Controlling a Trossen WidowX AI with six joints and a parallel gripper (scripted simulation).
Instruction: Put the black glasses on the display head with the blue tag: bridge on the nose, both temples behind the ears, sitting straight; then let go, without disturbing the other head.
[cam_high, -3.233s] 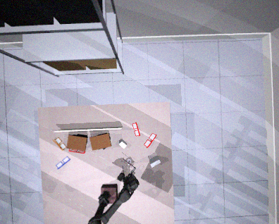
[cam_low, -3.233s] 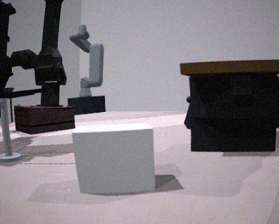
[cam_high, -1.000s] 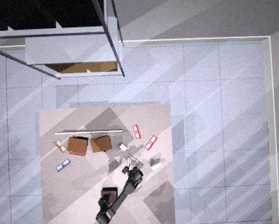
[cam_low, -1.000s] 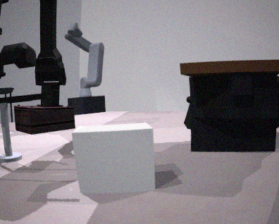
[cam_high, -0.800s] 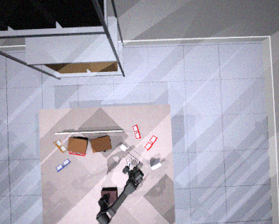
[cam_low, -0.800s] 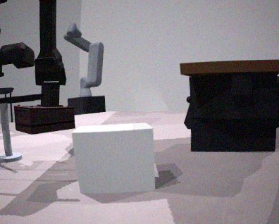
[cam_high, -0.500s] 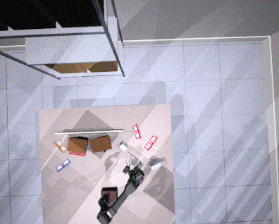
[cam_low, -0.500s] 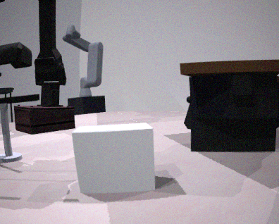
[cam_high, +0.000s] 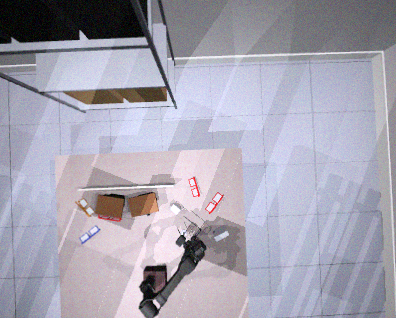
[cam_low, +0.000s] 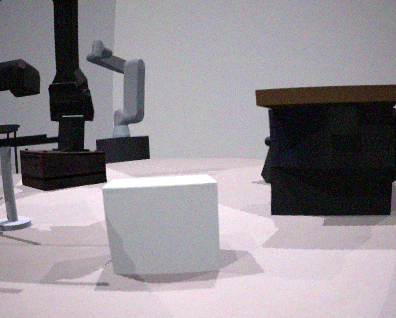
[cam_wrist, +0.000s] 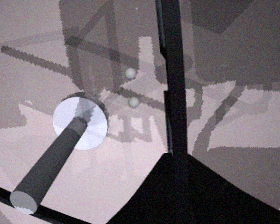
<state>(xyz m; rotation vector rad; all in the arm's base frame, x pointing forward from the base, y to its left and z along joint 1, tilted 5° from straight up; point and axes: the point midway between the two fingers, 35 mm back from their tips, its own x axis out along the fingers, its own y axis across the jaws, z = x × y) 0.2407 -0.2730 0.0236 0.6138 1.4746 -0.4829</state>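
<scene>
My gripper tip is 40 mm short of the thin post, 50 mm to the right of it and 30 mm above it. From my gripper tip the other things lie so: display head: 240 mm ahead, 280 mm to the left; then grey box: 50 mm ahead, 200 mm to the right; then white box: 210 mm ahead, 90 mm to the left, 30 mm below.
</scene>
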